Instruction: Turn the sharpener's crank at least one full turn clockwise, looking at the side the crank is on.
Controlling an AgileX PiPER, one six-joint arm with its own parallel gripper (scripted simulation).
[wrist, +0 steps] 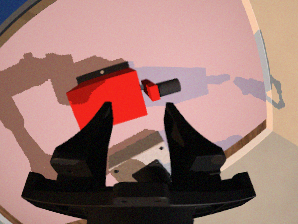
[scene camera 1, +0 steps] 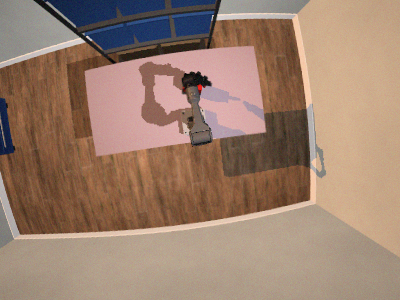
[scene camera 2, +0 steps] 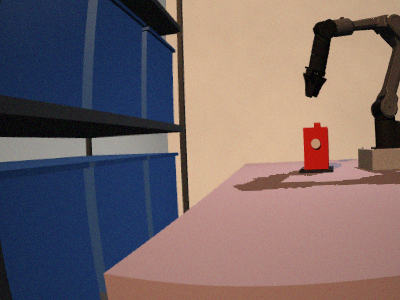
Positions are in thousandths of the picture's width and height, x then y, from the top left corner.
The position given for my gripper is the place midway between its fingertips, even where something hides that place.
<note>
In view: my gripper (scene camera 2: 779,322) and a red sharpener (scene camera 2: 789,465).
My gripper is seen too in the wrist view (wrist: 465,493). The red sharpener shows as well in the wrist view (wrist: 414,395).
</note>
